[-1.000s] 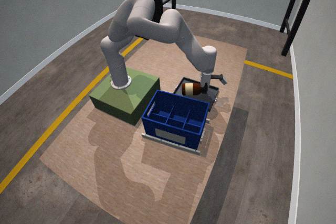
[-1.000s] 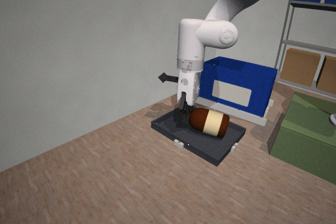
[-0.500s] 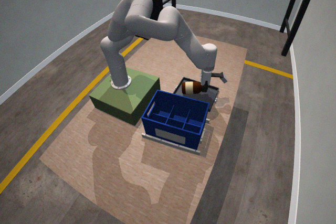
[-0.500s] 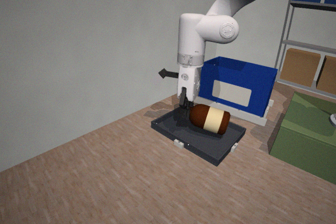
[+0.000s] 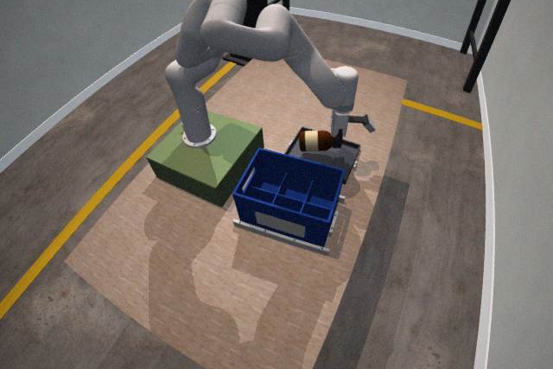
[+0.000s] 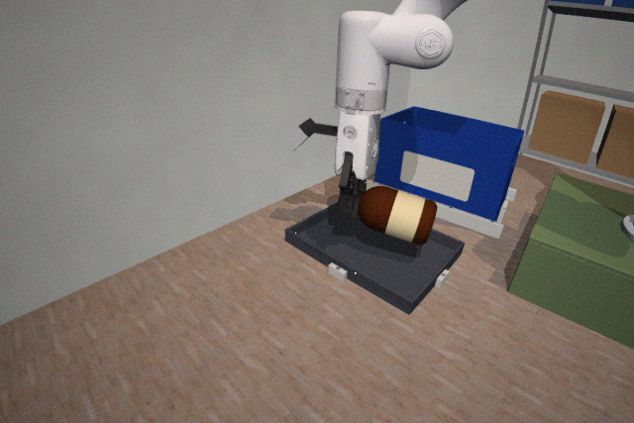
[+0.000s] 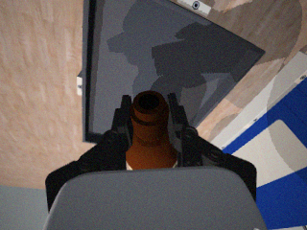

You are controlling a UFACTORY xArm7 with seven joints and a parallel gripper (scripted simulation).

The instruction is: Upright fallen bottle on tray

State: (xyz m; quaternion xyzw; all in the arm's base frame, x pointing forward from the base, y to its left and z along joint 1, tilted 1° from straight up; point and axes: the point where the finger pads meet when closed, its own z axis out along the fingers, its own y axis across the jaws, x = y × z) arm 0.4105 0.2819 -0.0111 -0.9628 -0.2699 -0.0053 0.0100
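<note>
Right now my hand is 50 mm past the brown bottle, 30 mm to the left of it and 10 mm above it. Round my hand: dark grey tray: 80 mm below, 40 mm behind, 20 mm to the right; then blue crate: 300 mm to the right, 10 mm below, 10 mm ahead.
</note>
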